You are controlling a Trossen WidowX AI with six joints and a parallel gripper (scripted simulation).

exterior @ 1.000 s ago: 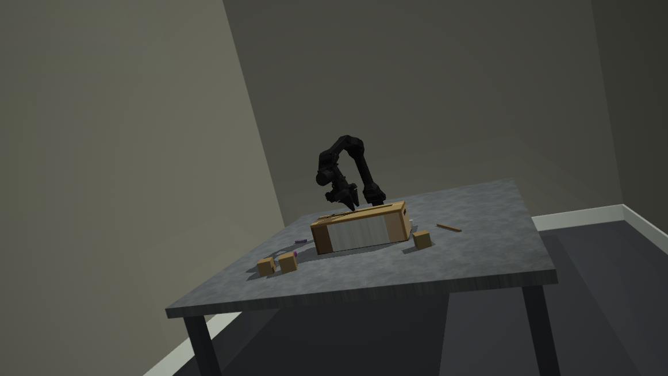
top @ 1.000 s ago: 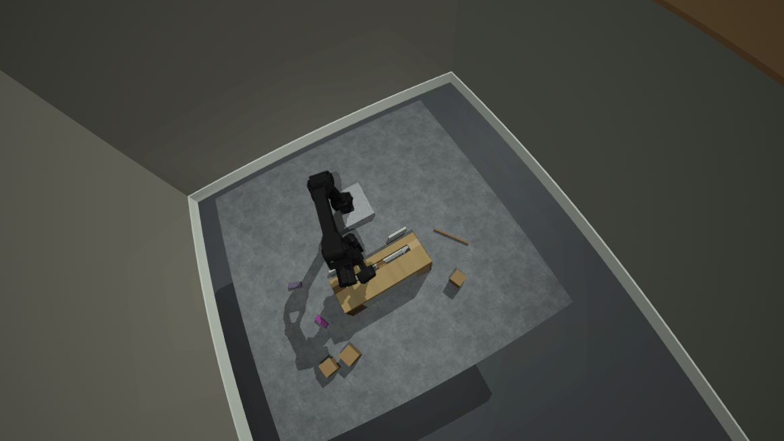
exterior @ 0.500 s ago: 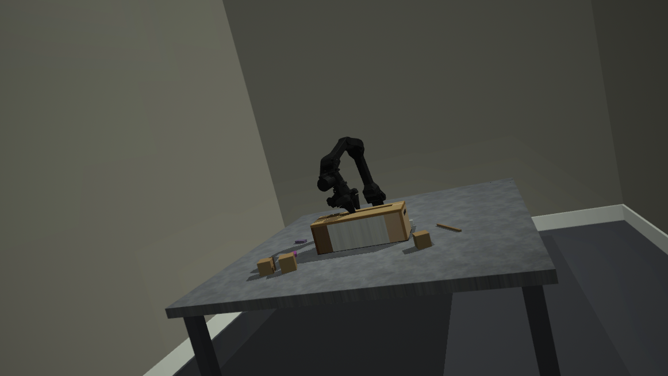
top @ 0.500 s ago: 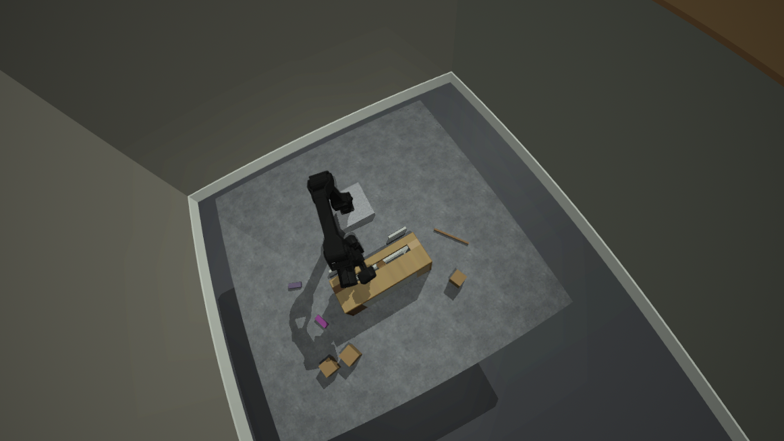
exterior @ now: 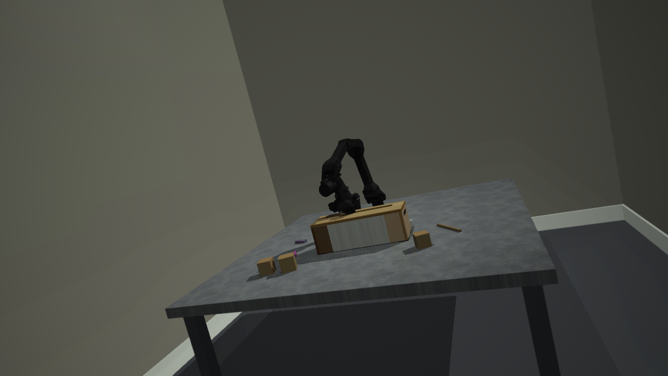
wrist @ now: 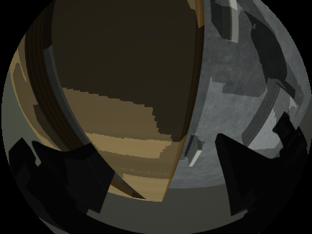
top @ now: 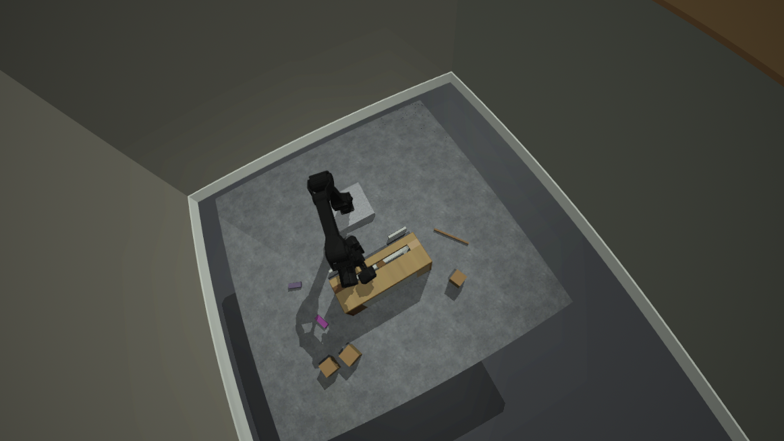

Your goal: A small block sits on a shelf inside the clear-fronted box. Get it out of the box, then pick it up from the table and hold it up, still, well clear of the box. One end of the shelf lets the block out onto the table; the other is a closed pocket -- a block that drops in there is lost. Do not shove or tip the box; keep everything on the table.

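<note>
Now: the orange-brown block 5 cm to the left of my gripper tip and 4 cm ahead of it. Also, from my gripper tip: thin stick (37 cm to the left, 8 cm below); long wooden box (3 cm to the left, 3 cm below, 3 cm ahead).
</note>
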